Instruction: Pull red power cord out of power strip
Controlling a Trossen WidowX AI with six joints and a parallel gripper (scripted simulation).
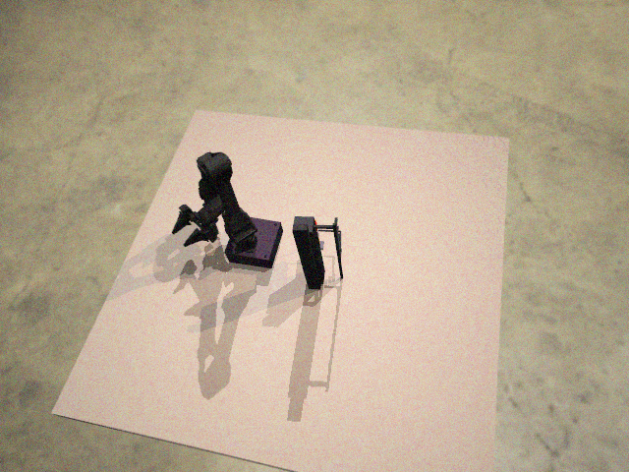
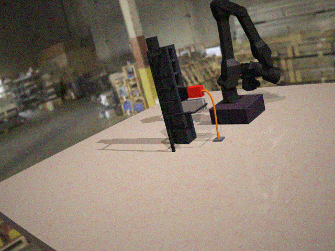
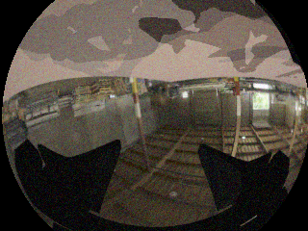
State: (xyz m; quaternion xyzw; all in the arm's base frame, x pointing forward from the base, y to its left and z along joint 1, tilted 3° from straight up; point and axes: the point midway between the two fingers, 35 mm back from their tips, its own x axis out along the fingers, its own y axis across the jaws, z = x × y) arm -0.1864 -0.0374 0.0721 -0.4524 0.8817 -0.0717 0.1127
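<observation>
Now: gripper tip 450 mm short of the red plug, 70 mm to the right of it and 30 mm below it. The rest, counted from my gripper tip: grey anchor (440 mm ahead, 140 mm below, 130 mm to the left).
</observation>
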